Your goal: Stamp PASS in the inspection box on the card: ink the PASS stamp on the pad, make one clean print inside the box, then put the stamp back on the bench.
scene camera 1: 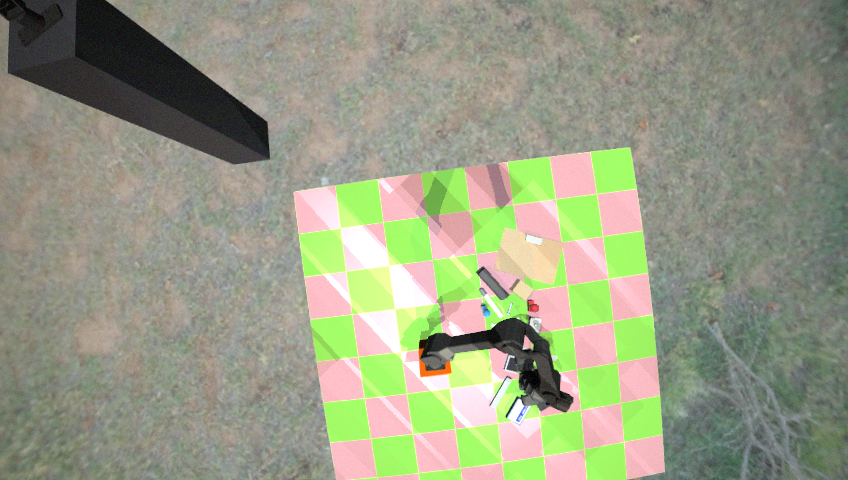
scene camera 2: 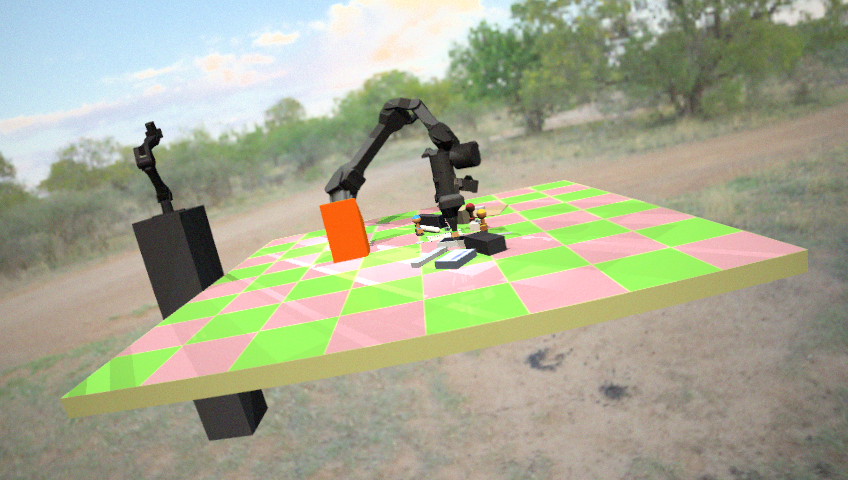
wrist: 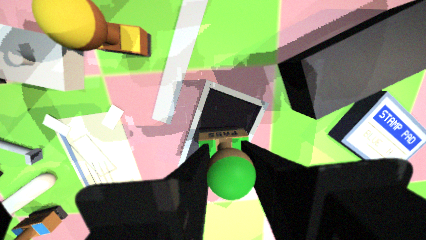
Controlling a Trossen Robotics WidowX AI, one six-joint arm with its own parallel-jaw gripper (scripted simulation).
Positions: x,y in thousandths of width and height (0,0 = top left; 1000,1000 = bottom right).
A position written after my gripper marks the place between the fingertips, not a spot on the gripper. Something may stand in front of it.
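Note:
Black block (scene camera 2: 573,507), also (wrist: 881,227). Clipboard (scene camera 1: 615,530); out of frame in the wrist view. My gripper (scene camera 2: 536,480), also (wrist: 529,615).

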